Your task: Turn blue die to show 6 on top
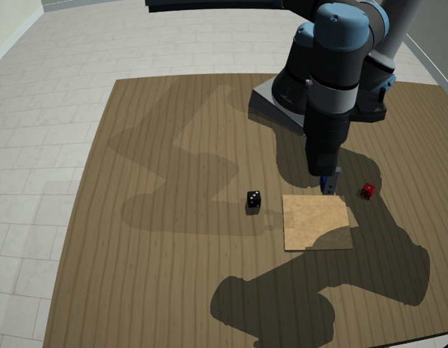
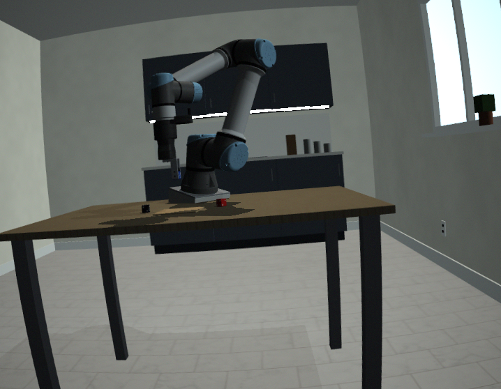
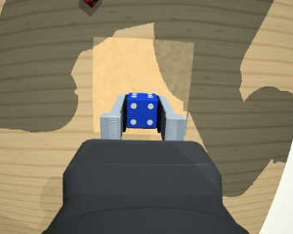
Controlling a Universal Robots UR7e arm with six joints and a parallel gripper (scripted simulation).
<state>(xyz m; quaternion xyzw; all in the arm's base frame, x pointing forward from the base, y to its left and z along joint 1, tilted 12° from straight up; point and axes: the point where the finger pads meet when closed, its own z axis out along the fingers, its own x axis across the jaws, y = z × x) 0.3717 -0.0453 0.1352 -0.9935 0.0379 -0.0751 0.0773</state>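
The tan mat lies 120 mm below my hand. The rest, counted from my hand: blue die (10 mm below); black die (60 mm behind, 130 mm to the right, 110 mm below); red die (60 mm behind, 130 mm to the left, 110 mm below).
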